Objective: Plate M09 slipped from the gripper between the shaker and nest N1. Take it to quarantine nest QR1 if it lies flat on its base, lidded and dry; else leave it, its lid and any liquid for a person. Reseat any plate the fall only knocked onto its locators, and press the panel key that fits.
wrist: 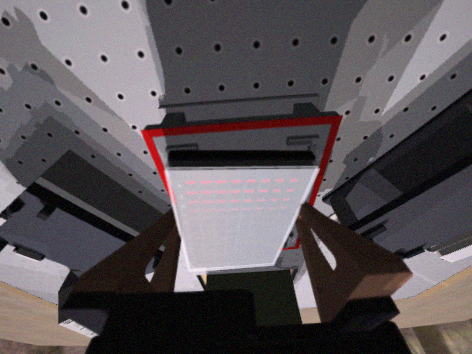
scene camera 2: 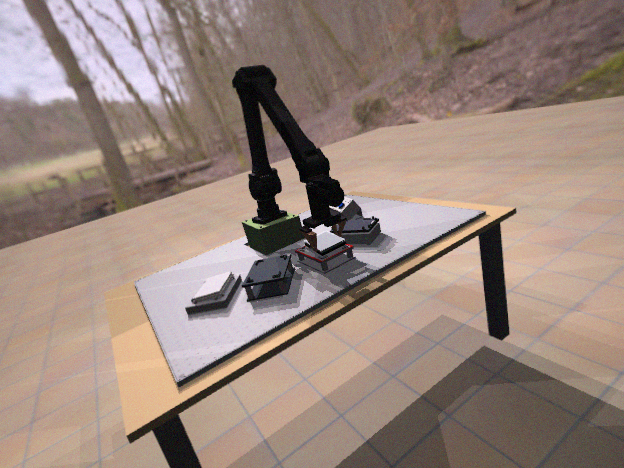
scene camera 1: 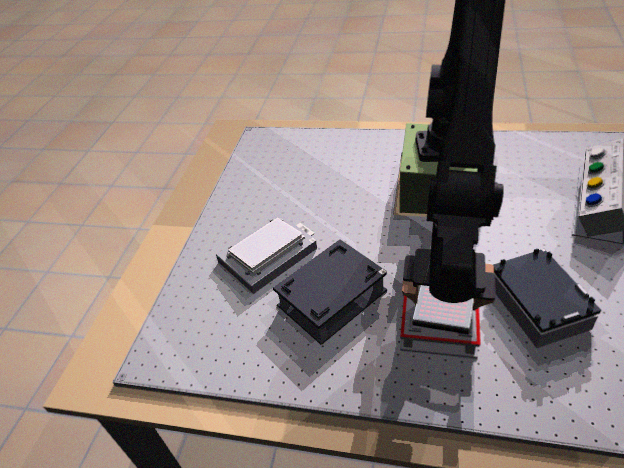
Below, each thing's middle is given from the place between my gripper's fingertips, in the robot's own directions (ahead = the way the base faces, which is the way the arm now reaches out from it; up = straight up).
Now: hand 2 cm past the red frame [wrist: 334,120] and 1 cm above it. The rest, counted from my hand: dark station [scene camera 1: 549,306]: 16 cm to the left, 2 cm below, 2 cm behind.
